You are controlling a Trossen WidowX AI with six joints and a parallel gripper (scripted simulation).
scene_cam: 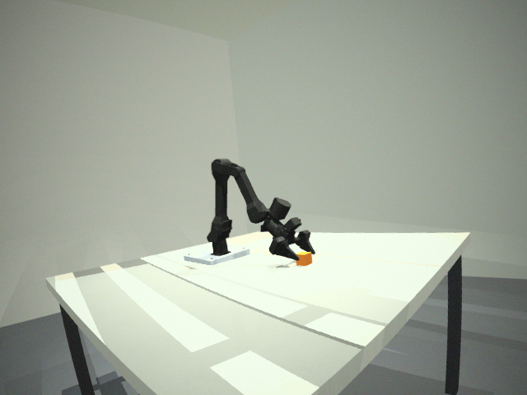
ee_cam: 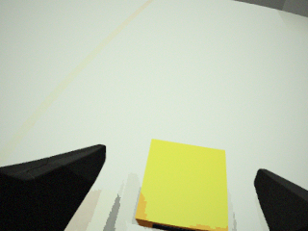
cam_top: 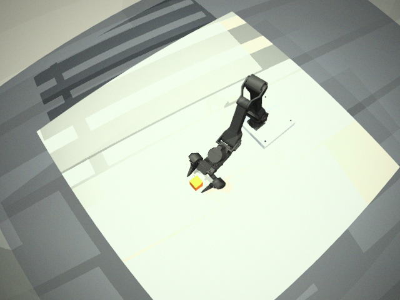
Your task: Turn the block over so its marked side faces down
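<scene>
My gripper tip is 20 mm past the orange block and 10 mm above it.
</scene>
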